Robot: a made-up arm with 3 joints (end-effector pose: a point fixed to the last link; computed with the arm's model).
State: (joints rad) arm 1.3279 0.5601 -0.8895
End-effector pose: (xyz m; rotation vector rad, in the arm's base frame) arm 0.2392 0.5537 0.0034 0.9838 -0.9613 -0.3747
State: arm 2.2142 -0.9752 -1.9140
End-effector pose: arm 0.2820 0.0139 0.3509 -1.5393 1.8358 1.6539
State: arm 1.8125 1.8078 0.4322
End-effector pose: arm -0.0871 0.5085 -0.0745 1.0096 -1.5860 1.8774
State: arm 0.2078 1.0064 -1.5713
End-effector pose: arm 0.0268 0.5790 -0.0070 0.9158 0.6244 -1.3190
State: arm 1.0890 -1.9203 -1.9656
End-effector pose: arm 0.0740 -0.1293 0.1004 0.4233 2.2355 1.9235
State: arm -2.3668 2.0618 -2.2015
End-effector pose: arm 0.0949 0.4680 -0.0055 0.6382 -1.1599 1.2252
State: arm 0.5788 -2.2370 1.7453
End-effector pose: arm -0.1847 -0.0500 0.1314 -1.5950 1.4244 0.3827
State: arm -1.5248 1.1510 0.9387
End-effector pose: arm -0.1415 0.5576 0.2937 1.3599 0.7513 -0.1349
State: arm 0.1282 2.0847 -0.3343
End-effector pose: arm -0.1407 0.4163 0.3474 2.0634 0.2691 -0.0704
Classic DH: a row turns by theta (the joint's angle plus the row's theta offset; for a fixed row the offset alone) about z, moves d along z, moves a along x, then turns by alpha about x. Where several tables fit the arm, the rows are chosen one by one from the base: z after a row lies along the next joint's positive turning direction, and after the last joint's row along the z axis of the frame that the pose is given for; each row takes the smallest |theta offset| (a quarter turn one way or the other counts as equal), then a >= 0, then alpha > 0; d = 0 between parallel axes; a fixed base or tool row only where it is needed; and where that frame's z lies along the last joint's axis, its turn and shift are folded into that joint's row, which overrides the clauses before.
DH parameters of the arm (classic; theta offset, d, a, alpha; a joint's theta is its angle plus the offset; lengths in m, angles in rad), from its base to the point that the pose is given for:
base (fixed): 0 0.12 0 1.5708
joint 1: -1.5708 -0.22 0.08 -1.5708
joint 2: 1.5708 -0.08 0.09 -1.5708
joint 3: 0.6435 0 0.1 0
tool (fixed): -2.2143 -0.33 0 0

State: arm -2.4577 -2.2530 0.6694
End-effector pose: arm 0.1612 -0.1090 0.2019 0.4411 -1.3898 -2.4535
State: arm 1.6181 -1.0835 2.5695
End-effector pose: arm 0.2291 -0.0762 0.0579 -1.6634 0.3983 1.1055
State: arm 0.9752 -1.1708 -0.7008
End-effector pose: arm 0.2757 -0.0100 -0.1565 -0.7513 -1.2373 -1.1483
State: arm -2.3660 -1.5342 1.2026
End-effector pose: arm 0.0174 -0.1075 0.3539 -0.4643 -2.0179 -1.9768
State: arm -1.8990 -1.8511 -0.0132
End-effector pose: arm -0.0999 -0.1444 0.3008 -1.2104 1.2561 1.6733
